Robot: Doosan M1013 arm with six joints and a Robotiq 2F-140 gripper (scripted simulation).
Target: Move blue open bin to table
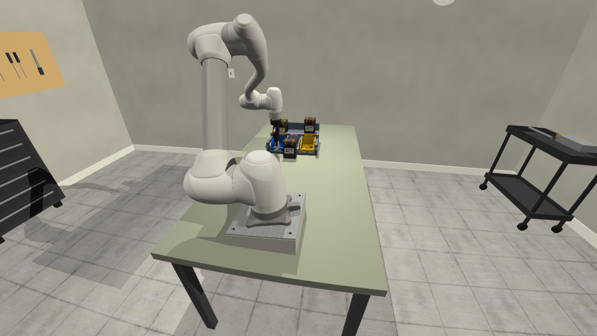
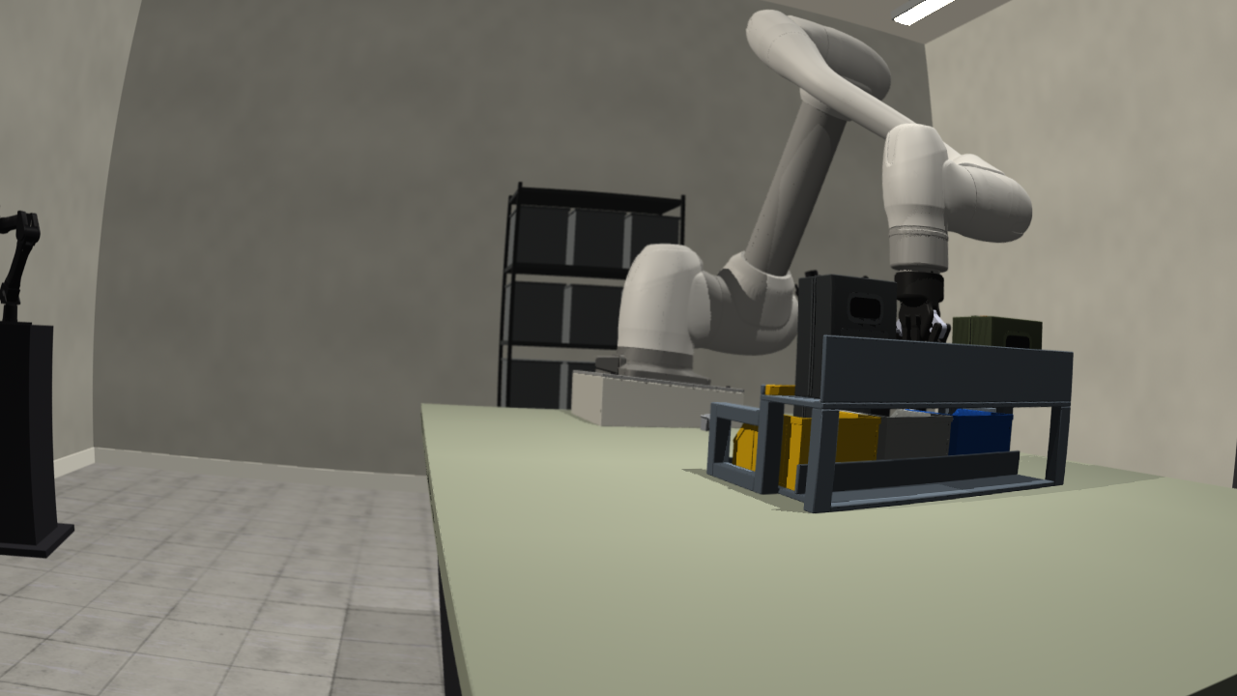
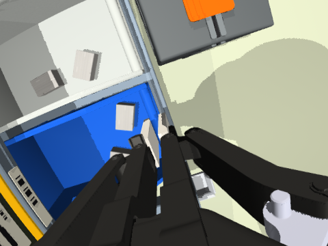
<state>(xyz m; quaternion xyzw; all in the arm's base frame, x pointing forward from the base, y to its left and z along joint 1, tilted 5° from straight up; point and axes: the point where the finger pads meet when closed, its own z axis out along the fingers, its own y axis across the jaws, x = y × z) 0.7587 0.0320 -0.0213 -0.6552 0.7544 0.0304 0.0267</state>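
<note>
Now: the blue open bin 8 cm ahead of my hand, 1 cm to the right of it and 2 cm below it. Also, from my hand: yellow bin 5 cm ahead, 23 cm to the right, 2 cm below; then grey bin 6 cm ahead, 12 cm to the right, 2 cm below.
</note>
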